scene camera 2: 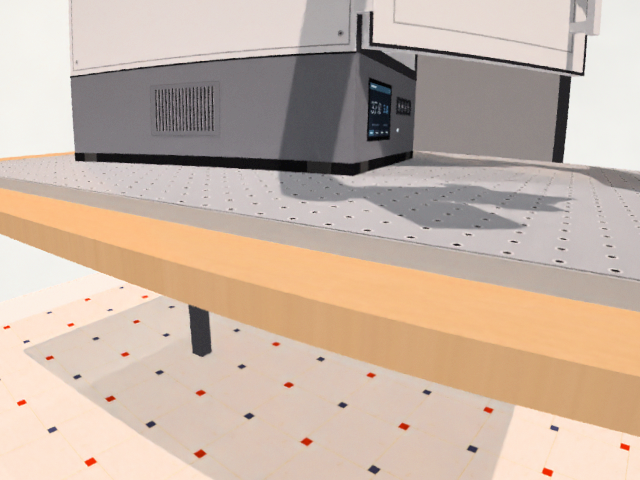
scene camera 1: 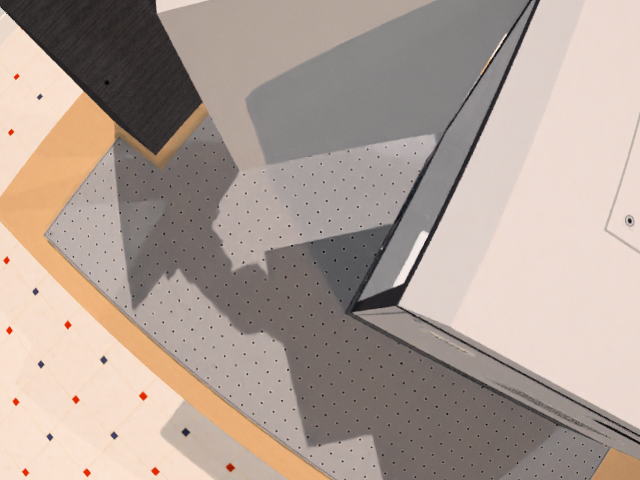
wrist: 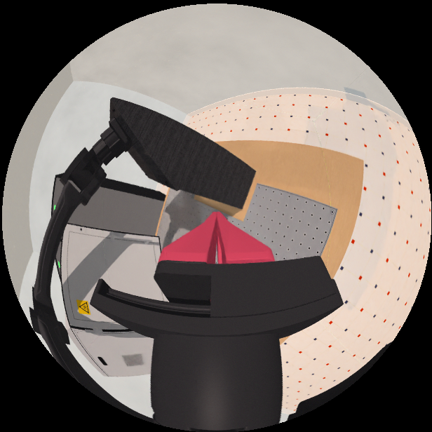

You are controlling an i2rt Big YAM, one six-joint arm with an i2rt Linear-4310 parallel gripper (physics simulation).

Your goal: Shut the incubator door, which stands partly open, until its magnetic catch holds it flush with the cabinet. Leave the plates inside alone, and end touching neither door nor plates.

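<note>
The incubator door (scene camera 2: pixel 480 38) stands open at an angle at the top right of the scene camera 2 view, above the pegboard. It is white with a black lower edge, and its handle (scene camera 2: pixel 595 20) is at the right edge. The incubator cabinet (scene camera 1: pixel 542 222) (scene camera 2: pixel 206 31) (wrist: pixel 115 270) is white over a grey base (scene camera 2: pixel 248 108) with a lit display (scene camera 2: pixel 379 109). My gripper (wrist: pixel 216 217) is shut, its red fingertips together and empty; it does not show in the scene views. Its distance to the door is unclear. The plates do not show.
A dark wood-grained pedestal (scene camera 1: pixel 103 62) (wrist: pixel 190 160) stands near the cabinet, with a black arm link (wrist: pixel 47 250) at the left of the wrist view. The pegboard (scene camera 1: pixel 206 335) (scene camera 2: pixel 542 232) (wrist: pixel 295 220) lies on a wooden table (scene camera 1: pixel 31 180) (scene camera 2: pixel 361 304) (wrist: pixel 310 155). Arm-shaped shadows cross it.
</note>
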